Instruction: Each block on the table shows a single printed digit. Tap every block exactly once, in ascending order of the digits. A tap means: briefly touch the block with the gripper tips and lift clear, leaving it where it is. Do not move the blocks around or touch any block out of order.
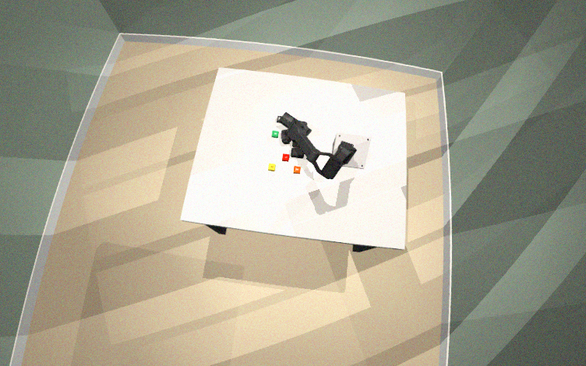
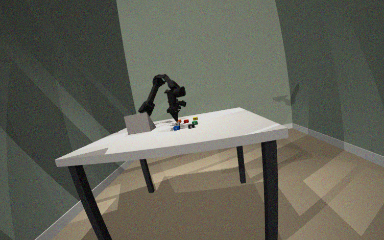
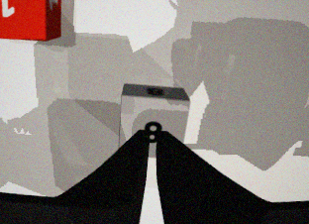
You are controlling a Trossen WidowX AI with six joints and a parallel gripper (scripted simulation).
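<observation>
The white block is 2 cm below my gripper tip. The rest, counted from my gripper tip: red block: 7 cm to the left, 5 cm ahead, 2 cm below; orange block: 12 cm to the left, 3 cm behind, 2 cm below; green block: 13 cm ahead, 4 cm to the right, 2 cm below.
</observation>
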